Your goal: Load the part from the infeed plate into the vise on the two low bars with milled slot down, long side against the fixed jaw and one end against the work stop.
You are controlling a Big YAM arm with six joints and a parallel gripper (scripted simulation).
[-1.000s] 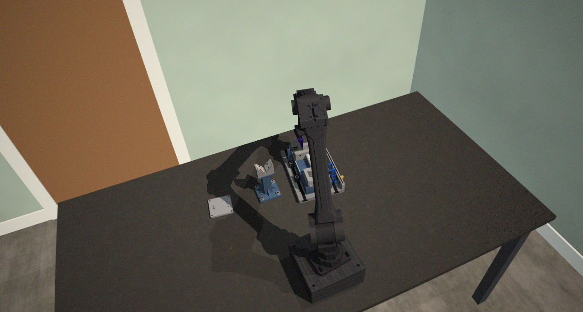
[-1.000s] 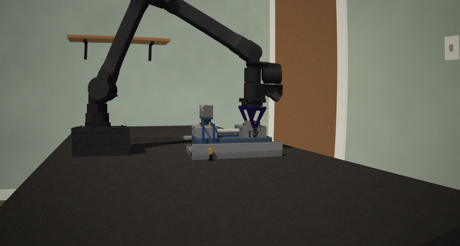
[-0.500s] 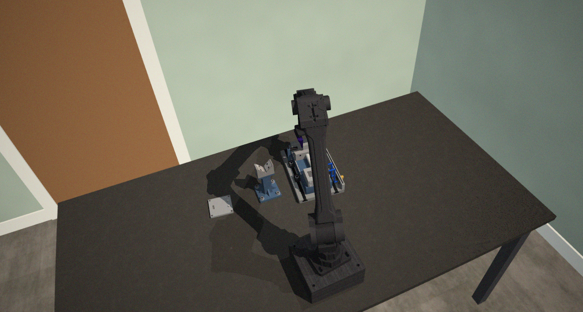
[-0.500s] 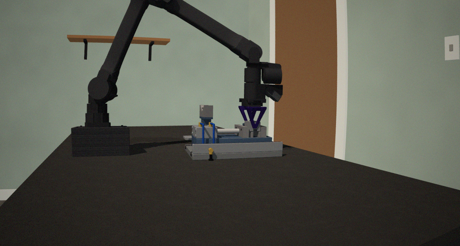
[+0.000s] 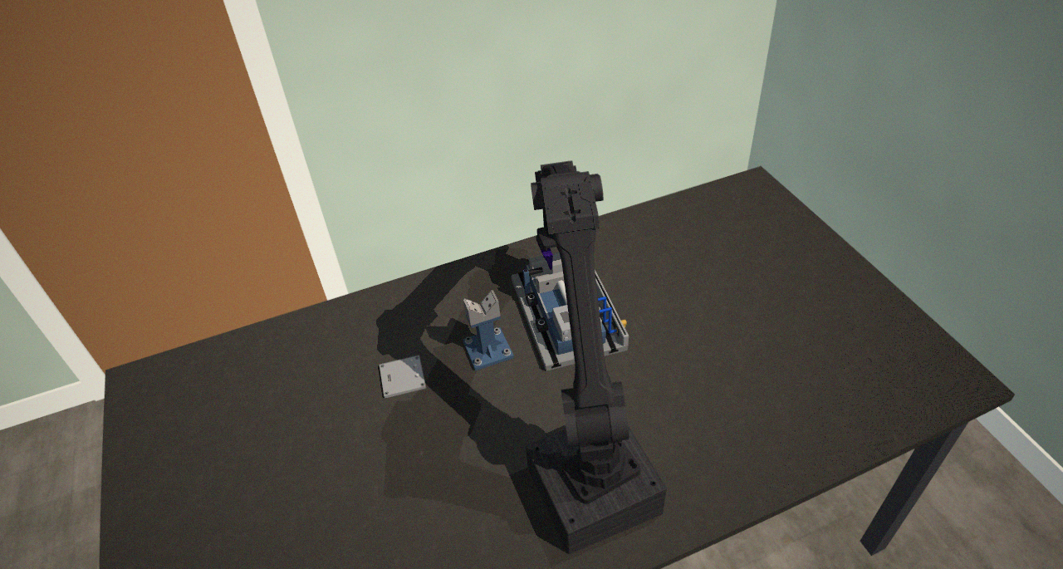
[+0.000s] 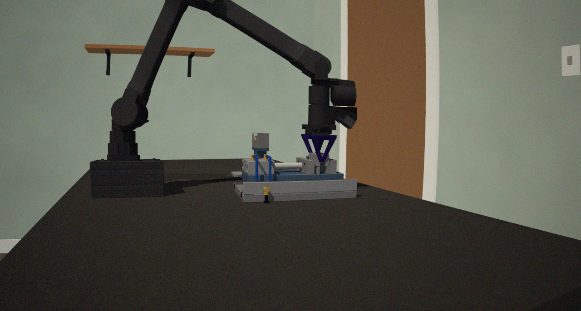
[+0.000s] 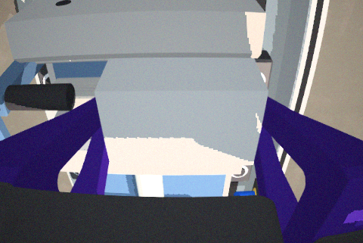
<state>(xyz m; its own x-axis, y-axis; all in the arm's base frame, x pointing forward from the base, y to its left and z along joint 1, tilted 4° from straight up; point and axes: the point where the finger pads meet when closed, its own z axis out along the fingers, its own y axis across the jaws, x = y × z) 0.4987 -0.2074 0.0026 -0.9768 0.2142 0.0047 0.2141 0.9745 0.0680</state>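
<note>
Right now the part is 1 cm below my hand. The rest, counted from my hand: grey infeed plate: 43 cm to the left, 10 cm below, 4 cm behind.
</note>
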